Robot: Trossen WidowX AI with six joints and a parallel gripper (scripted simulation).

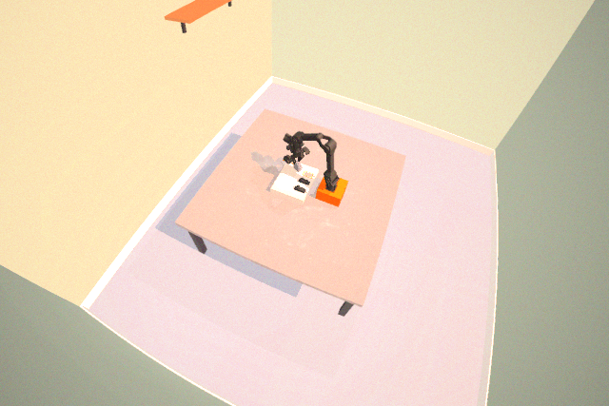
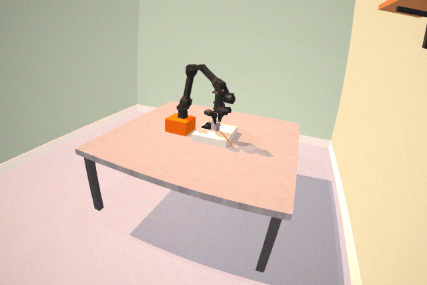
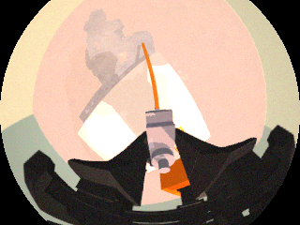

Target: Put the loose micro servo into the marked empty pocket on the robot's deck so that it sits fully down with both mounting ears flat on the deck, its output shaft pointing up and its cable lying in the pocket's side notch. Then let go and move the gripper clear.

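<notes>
Now: the deck 1 cm ahead of my gripper tip, 8 cm to the left of it and 10 cm below it.
</notes>
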